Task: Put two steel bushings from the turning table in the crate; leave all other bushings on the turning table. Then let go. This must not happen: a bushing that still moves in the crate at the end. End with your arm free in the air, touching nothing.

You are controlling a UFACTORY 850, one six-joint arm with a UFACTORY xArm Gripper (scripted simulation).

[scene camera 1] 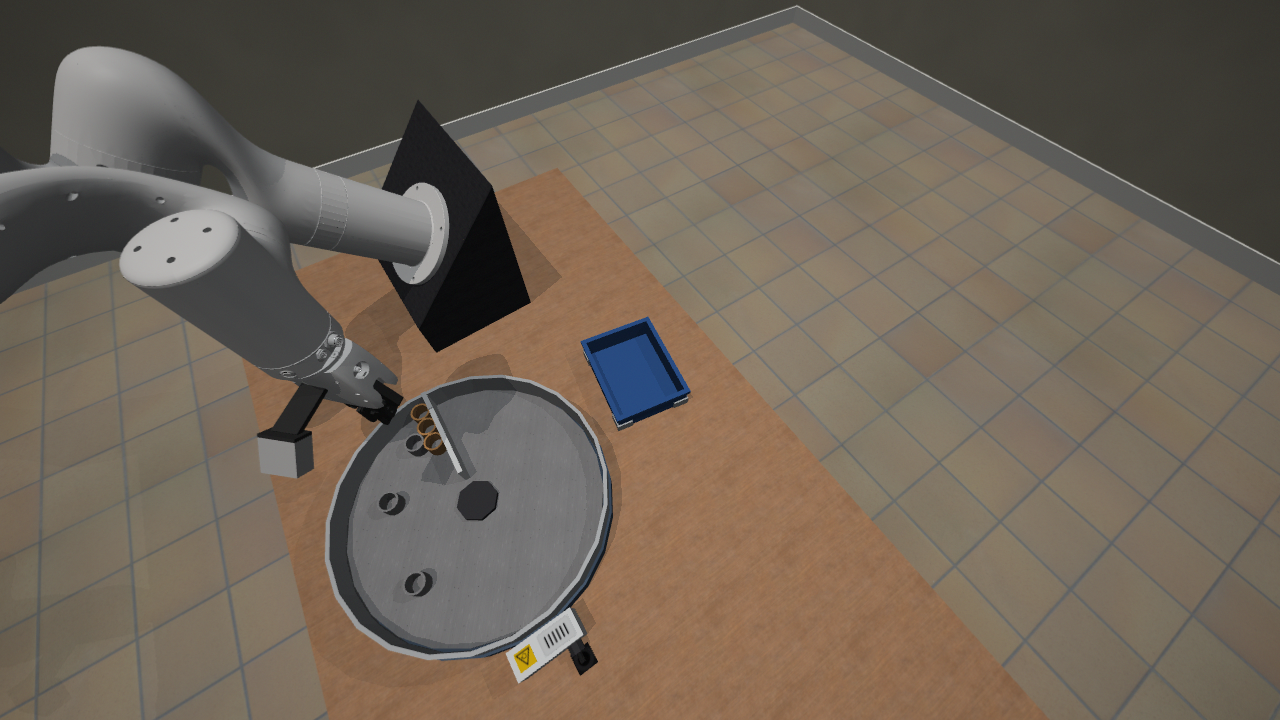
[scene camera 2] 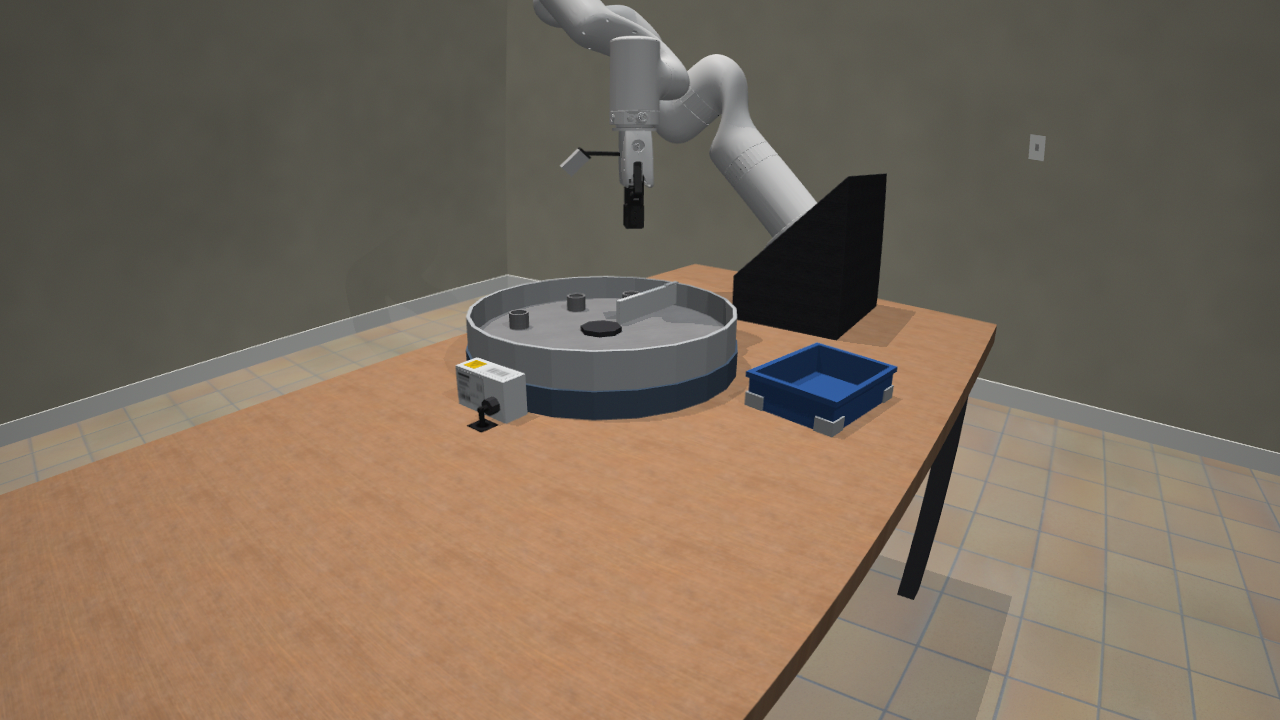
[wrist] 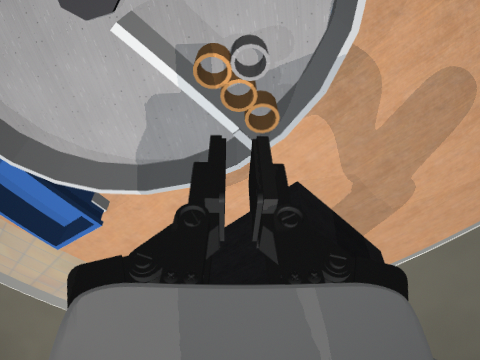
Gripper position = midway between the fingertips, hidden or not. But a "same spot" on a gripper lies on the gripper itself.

Labels:
My gripper shows in scene camera 1, in scene camera 2 and in the wrist view (238, 159). The same spot on my gripper: (scene camera 1: 391, 400) is (scene camera 2: 635, 185). One and the same spot on a grey turning table: (scene camera 2: 551, 325) is (scene camera 1: 435, 546).

